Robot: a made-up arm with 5 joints. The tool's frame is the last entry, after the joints.
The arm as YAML. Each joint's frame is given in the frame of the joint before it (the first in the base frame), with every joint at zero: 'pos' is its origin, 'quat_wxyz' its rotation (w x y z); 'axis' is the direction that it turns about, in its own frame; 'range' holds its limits. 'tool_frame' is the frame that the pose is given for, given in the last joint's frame.
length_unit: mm
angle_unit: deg
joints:
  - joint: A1
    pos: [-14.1, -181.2, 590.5]
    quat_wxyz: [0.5, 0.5, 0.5, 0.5]
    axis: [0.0, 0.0, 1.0]
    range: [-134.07, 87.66]
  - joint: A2
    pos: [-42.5, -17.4, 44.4]
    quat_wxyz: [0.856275, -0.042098, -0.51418, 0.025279]
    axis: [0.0, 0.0, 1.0]
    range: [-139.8, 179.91]
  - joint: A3
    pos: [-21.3, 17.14, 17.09]
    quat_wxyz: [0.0, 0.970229, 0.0, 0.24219]
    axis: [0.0, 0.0, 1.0]
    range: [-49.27, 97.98]
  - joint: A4
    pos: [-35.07, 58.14, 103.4]
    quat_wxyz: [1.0, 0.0, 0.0, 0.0]
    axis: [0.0, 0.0, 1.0]
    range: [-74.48, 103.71]
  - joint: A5
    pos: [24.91, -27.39, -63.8]
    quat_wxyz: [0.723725, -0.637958, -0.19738, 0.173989]
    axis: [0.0, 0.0, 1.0]
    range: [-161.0, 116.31]
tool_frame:
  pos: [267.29, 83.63, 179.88]
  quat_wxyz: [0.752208, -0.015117, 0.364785, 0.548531]
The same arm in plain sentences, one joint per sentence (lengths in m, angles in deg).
The arm has five revolute joints in a row. What follows holds with every joint at zero, and every direction is one of the base frame's. Joint 1 sits 0.0141 m along -x and 0.1812 m along -y and 0.5905 m along +z from the base frame's origin and rotates about +x, from -134.07 to 87.66 deg. Joint 2 sits 0.0444 m along +x and 0.0425 m along -y and 0.0174 m along -z from joint 1 and rotates about the direction (0.467694, -0.882688, 0.046099), from -139.8 to 179.91 deg. Joint 3 sits 0.0124 m along -x and 0.0251 m along -y and 0.016 m along +z from joint 2 and rotates about +y, from -49.27 to 97.98 deg. Joint 4 sits 0.0292 m along -x and 0.1034 m along +y and 0.0613 m along -z from joint 3 and rotates about +y, from -74.48 to 103.71 deg. Joint 5 sits 0.0221 m along +x and 0.0638 m along -y and 0.0297 m along +z from joint 4 and rotates about the direction (-0.421403, 0.108101, -0.900407), from -161 to 116.31 deg. The tool frame, which is the frame that the pose is given for, sits 0.1676 m along +x and 0.0465 m along -y and 0.2838 m along -z from joint 5; its axes are the base frame's turned by roll -177.49, pitch -20.63 and yaw -66.84 deg (as in URDF: about the fixed x, then y, then z).
